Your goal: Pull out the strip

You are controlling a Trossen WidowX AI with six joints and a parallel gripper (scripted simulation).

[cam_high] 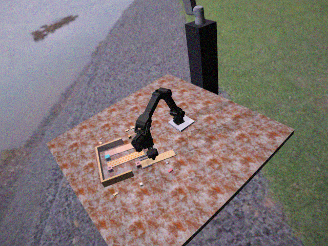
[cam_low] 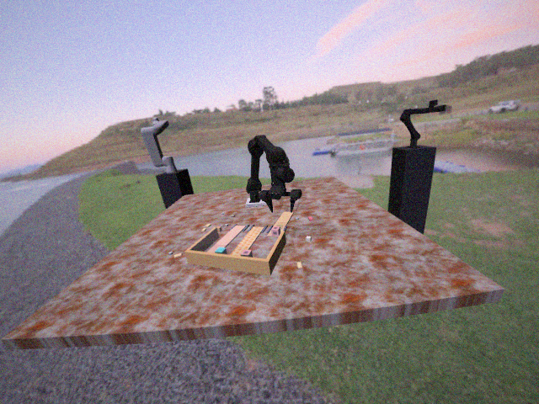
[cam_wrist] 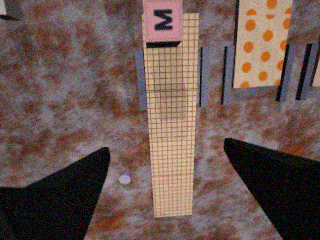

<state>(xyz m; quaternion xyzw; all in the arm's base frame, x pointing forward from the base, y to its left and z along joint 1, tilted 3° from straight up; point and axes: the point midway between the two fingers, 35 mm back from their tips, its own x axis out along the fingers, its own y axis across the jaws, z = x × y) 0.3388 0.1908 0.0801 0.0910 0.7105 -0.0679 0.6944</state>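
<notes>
Now: the tan gridded strip 60 mm below my gripper tip, 20 mm behind it and 10 mm to the right of it. From my gripper tip the other things lie so: pink piece (130 mm to the left, 60 mm below, 40 mm behind); then white block (150 mm ahead, 110 mm to the left, 60 mm below).
</notes>
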